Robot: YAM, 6 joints.
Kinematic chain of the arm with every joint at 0, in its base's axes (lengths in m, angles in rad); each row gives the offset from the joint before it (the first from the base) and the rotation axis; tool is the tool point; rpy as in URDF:
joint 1: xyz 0 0 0.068 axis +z
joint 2: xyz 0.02 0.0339 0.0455 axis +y
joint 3: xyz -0.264 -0.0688 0 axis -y
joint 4: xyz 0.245 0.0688 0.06 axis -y
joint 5: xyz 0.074 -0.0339 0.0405 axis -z
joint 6: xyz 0.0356 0 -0.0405 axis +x
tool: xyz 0 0 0 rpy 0 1.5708 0
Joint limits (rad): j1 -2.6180..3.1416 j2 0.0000..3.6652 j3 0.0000..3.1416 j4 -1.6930..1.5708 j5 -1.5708..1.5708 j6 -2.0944..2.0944
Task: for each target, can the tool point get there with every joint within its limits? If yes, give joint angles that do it. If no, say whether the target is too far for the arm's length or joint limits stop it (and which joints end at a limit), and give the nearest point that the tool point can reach.
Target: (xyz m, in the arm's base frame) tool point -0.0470 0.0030 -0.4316
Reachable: no: joint limits stop it (at a limit: joint 2) | nearest point -0.0898 0.0057 -0.3437 | short by 0.098 m
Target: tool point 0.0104 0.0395 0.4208
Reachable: yes | joints 2.3160 0.5542 1.2452 -1.1129 1.3103 -1.4955
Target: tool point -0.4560 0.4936 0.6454
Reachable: no: too far | nearest point -0.3426 0.3709 0.5091 | short by 0.216 m
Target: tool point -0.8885 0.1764 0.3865
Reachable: no: too far | nearest point -0.6062 0.1204 0.2978 | short by 0.301 m
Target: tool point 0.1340 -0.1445 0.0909
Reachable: yes | joints -0.7284 1.4584 0.3815 -0.1332 0.5514 -1.0155
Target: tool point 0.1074 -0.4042 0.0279
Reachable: yes | joints -1.3546 2.3935 1.4609 -0.5407 -0.5362 1.7012
